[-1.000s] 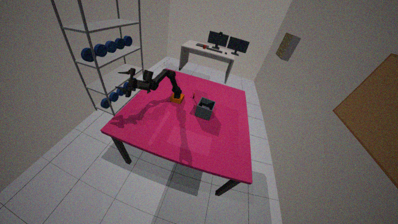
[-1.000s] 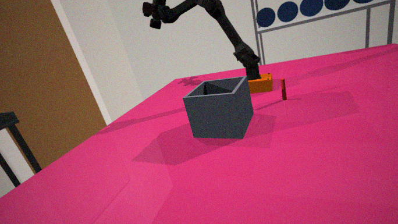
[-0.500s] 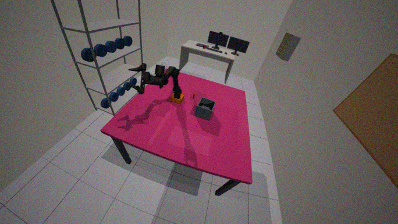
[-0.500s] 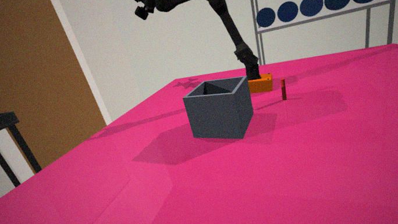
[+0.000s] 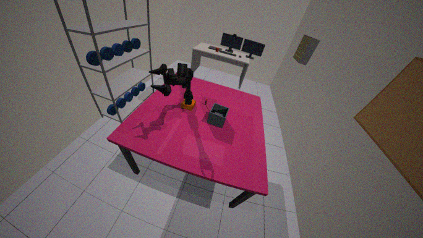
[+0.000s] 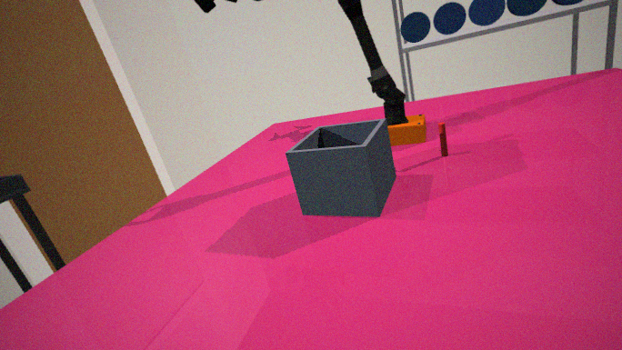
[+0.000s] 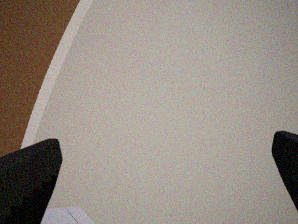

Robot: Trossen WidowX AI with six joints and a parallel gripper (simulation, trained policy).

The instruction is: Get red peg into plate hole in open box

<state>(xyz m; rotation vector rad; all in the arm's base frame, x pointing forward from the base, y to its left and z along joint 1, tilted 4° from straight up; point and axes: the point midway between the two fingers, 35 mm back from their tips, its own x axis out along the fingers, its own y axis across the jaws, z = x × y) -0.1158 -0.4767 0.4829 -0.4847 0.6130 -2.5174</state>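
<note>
My gripper tip is now 350 mm short of the red peg, 560 mm to the right of it and 520 mm above it.
</note>
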